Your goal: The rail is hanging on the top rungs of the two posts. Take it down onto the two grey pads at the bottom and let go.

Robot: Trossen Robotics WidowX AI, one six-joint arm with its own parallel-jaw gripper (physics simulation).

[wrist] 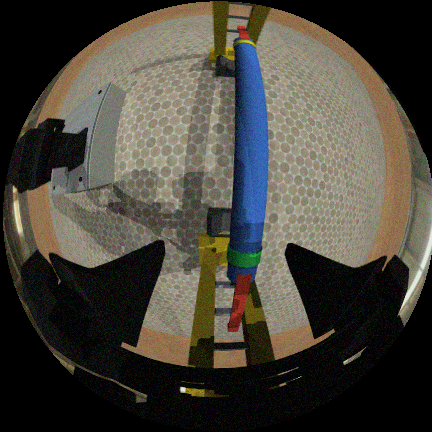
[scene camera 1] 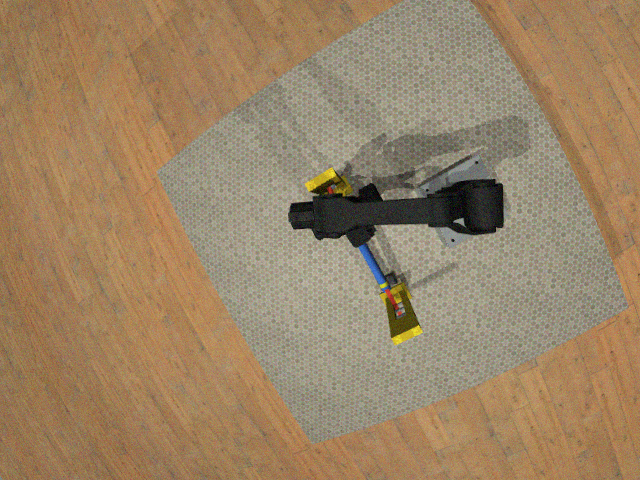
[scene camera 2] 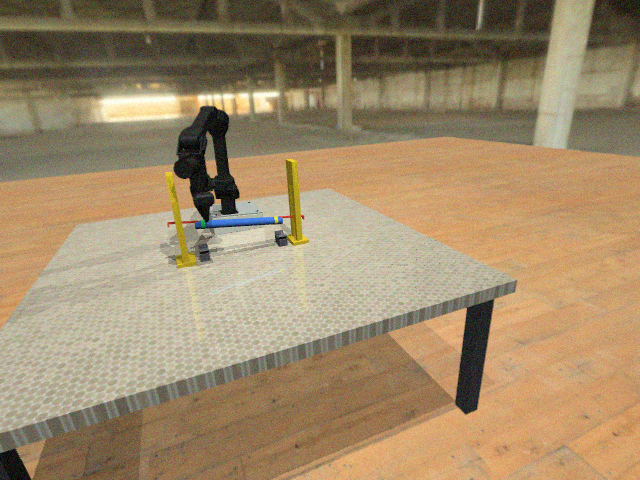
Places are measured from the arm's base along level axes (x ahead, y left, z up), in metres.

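Pixels of known places: gripper, fingertip midpoint: (wrist: 227, 249) (scene camera 2: 205, 217); arm's base, link origin: (wrist: 76, 149) (scene camera 2: 229, 212).
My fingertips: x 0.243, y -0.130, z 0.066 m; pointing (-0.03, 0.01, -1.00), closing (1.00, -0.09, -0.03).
Ahead of a thing's pixels: the offset from my fingertips to its middle. Level surfaces: height alone.
The blue rail {dz -0.031, dx +0.025, dy +0.109 m} (scene camera 1: 372, 264) (scene camera 2: 240, 222) (wrist: 251, 130) spans the two yellow posts at about mid-height, roughly level. Its red end hooks reach between the uprights; which rungs carry them is unclear. The green-banded end is at one yellow post {dz +0.010, dx +0.001, dy -0.086 m} (scene camera 2: 178, 217) (wrist: 202, 310), the yellow-banded end at the other yellow post {dz +0.010, dx +0.033, dy +0.312 m} (scene camera 1: 405, 328) (scene camera 2: 293, 196). Two dark grey pads, one {dz -0.118, dx +0.006, dy -0.025 m} (scene camera 2: 204, 252) (wrist: 218, 222) and the other {dz -0.118, dx +0.028, dy +0.250 m} (scene camera 1: 391, 278) (scene camera 2: 280, 238) (wrist: 226, 66), sit low beside the posts, below the rail. My gripper (scene camera 2: 207, 219) (wrist: 227, 249) is open, pointing down near the green band, a finger on each side in the wrist view.
The grey base plate (scene camera 1: 449, 240) (wrist: 106, 135) of the arm is on the table {dz -0.140 m} (scene camera 1: 330, 372) (scene camera 2: 330, 289), to one side of the rail. The posts stand on yellow feet. In scene camera 1 the arm covers the green-banded part of the rail.
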